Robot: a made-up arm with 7 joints. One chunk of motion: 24 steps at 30 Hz.
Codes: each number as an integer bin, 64 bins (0 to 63) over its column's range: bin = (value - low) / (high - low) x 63, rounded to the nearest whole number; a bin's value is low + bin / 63 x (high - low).
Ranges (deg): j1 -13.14..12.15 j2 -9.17..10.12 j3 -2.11..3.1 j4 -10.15..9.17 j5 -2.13..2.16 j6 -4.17..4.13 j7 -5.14..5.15
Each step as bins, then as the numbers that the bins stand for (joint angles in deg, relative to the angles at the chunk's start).
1 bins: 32 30 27 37 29 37 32
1 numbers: -0.29 0.02 0.12 1.20 -0.16 0.70 0.09
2 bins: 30 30 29 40 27 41 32
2 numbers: -1.10 0.02 0.29 2.12 -0.29 1.23 0.09
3 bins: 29 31 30 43 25 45 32
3 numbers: -1.50 0.32 0.37 3.04 -0.43 1.76 0.09
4 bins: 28 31 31 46 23 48 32
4 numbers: -1.90 0.32 0.45 3.96 -0.56 2.15 0.09
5 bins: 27 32 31 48 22 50 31
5 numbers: -2.30 0.63 0.45 4.57 -0.63 2.42 -0.08
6 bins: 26 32 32 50 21 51 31
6 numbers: -2.70 0.63 0.54 5.18 -0.70 2.55 -0.08
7 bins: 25 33 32 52 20 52 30
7 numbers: -3.10 0.93 0.54 5.80 -0.77 2.68 -0.24
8 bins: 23 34 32 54 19 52 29
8 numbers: -3.91 1.24 0.54 6.41 -0.84 2.68 -0.40
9 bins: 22 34 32 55 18 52 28
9 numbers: -4.31 1.24 0.54 6.72 -0.90 2.68 -0.57
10 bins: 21 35 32 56 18 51 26
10 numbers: -4.71 1.55 0.54 7.02 -0.90 2.55 -0.89
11 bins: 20 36 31 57 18 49 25
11 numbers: -5.11 1.85 0.45 7.33 -0.90 2.29 -1.06
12 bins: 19 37 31 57 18 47 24
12 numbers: -5.51 2.16 0.45 7.33 -0.90 2.02 -1.22
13 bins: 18 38 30 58 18 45 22
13 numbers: -5.91 2.47 0.37 7.64 -0.90 1.76 -1.55
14 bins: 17 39 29 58 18 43 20
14 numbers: -6.32 2.77 0.29 7.64 -0.90 1.50 -1.87
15 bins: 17 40 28 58 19 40 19
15 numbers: -6.32 3.08 0.21 7.64 -0.84 1.10 -2.04
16 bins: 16 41 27 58 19 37 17
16 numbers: -6.72 3.38 0.12 7.64 -0.84 0.70 -2.36
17 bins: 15 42 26 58 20 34 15
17 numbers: -7.12 3.69 0.04 7.64 -0.77 0.31 -2.69
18 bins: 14 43 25 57 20 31 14
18 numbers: -7.52 4.00 -0.04 7.33 -0.77 -0.09 -2.85
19 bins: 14 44 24 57 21 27 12
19 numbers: -7.52 4.30 -0.13 7.33 -0.70 -0.61 -3.18
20 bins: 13 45 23 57 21 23 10
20 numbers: -7.92 4.61 -0.21 7.33 -0.70 -1.14 -3.51
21 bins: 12 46 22 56 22 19 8
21 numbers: -8.32 4.91 -0.29 7.02 -0.63 -1.67 -3.83
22 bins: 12 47 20 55 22 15 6
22 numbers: -8.32 5.22 -0.46 6.72 -0.63 -2.19 -4.16
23 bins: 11 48 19 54 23 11 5
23 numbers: -8.72 5.53 -0.54 6.41 -0.56 -2.72 -4.32
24 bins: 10 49 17 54 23 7 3
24 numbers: -9.13 5.83 -0.70 6.41 -0.56 -3.25 -4.65
